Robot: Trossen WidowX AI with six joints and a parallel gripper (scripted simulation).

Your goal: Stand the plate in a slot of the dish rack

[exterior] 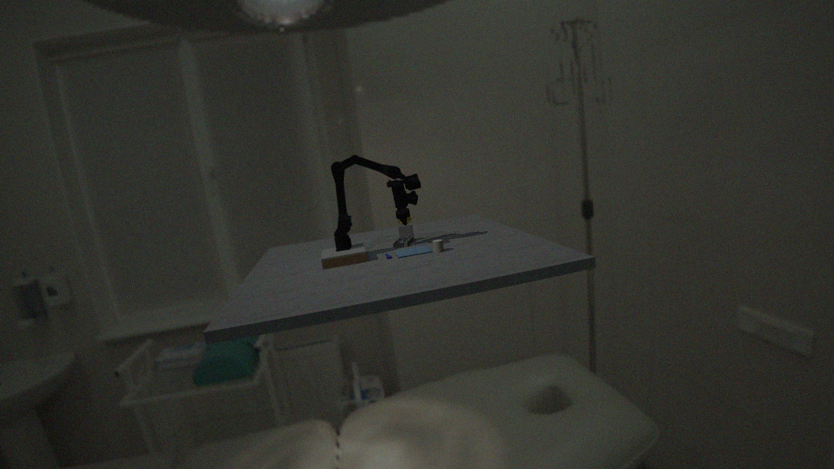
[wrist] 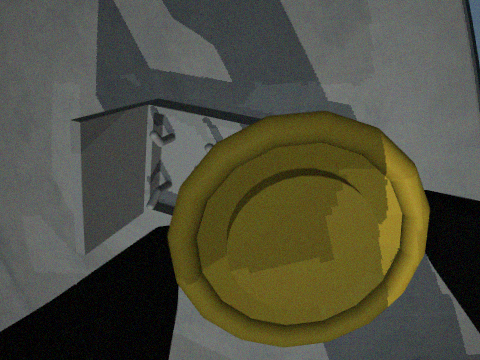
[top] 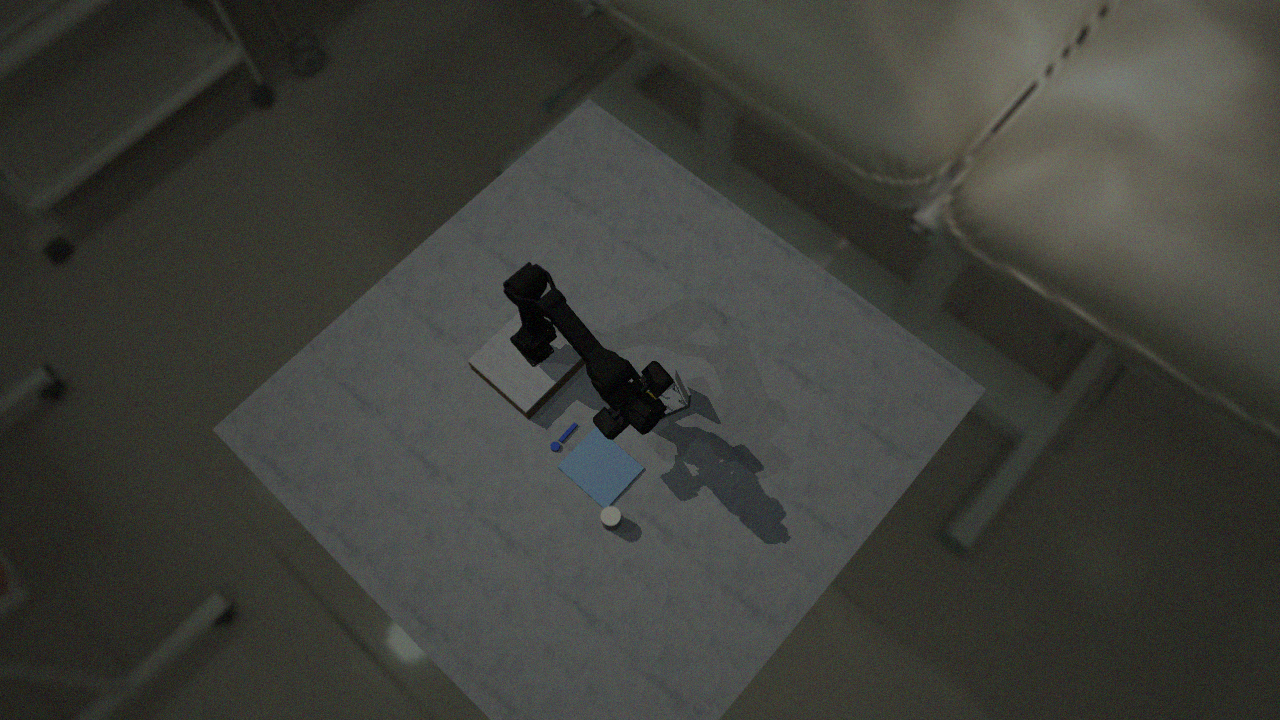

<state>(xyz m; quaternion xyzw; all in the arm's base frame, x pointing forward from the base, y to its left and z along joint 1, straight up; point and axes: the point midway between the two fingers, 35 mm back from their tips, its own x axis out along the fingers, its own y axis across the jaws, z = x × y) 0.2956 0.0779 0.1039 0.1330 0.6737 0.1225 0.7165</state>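
My gripper tip is 10 cm above the grey dish rack, 5 cm to the right of it and 2 cm past it. The rest, counted from my gripper tip: small white cup: 20 cm to the right, 13 cm ahead, 9 cm below; then light blue mat: 14 cm to the right, 12 cm below, 1 cm ahead; then yellow plate: 1 cm above.
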